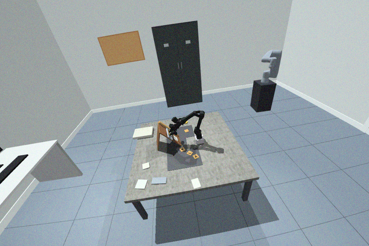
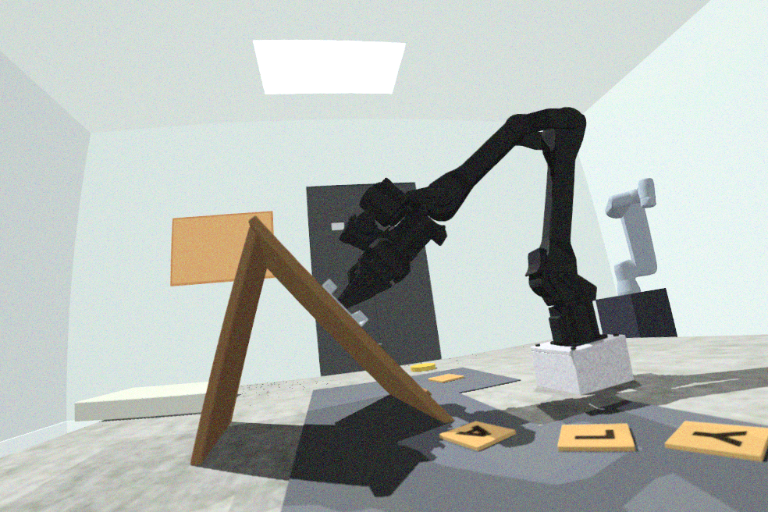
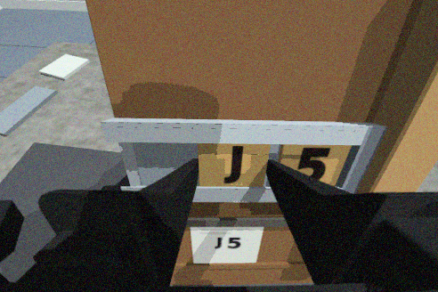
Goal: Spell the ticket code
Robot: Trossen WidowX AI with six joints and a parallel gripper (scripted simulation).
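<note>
Right now the j tile is right at my gripper tip. The rest, counted from my gripper tip: white ticket: 6 cm behind, 1 cm to the right, 9 cm below; then dark mat: 17 cm behind, 4 cm to the left, 16 cm below; then orange tile marked 5: 1 cm ahead, 6 cm to the right.
</note>
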